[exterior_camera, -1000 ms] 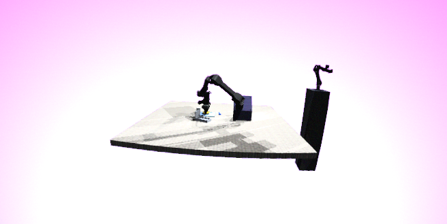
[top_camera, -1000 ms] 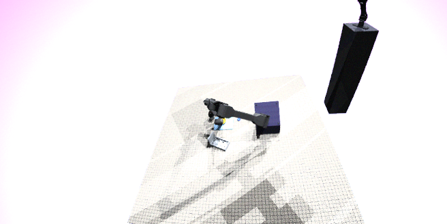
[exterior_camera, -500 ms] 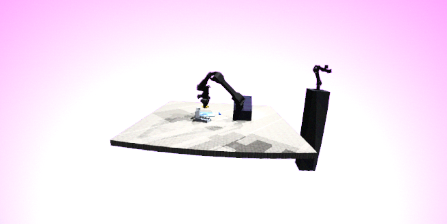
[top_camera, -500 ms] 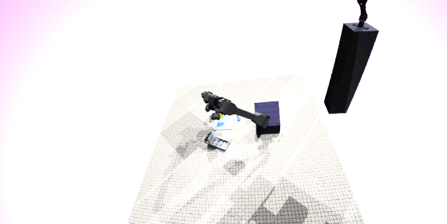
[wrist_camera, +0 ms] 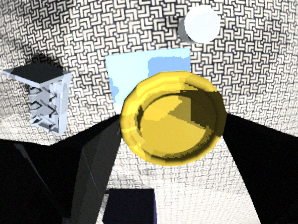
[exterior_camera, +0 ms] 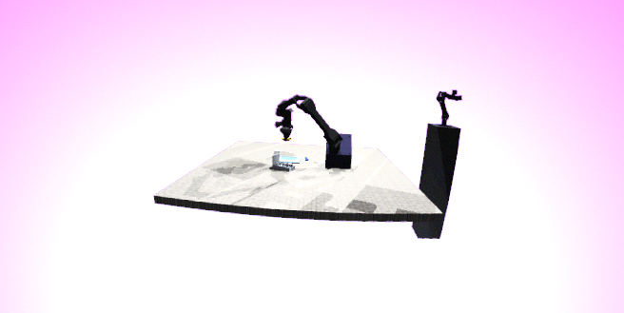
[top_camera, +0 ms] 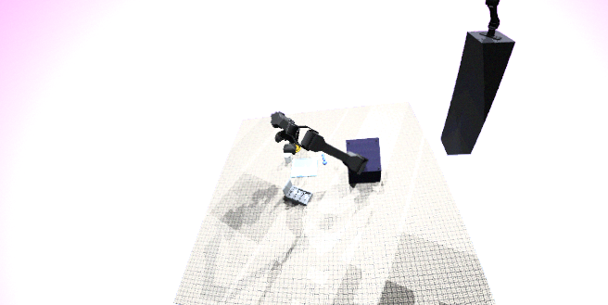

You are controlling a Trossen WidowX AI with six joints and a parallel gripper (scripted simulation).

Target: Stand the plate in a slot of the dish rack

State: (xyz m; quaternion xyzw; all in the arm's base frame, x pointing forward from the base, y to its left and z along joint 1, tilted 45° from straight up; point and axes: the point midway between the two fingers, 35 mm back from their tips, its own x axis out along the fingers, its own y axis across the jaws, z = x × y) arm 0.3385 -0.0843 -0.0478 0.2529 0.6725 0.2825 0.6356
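My gripper tip is 3 cm past the grey dish rack, 21 cm to the right of it and 11 cm above it. The rest, counted from my gripper tip: light blue mat 3 cm behind, 2 cm to the left, 13 cm below; yellow plate 1 cm above; blue spoon 14 cm behind, 4 cm to the right, 13 cm below.
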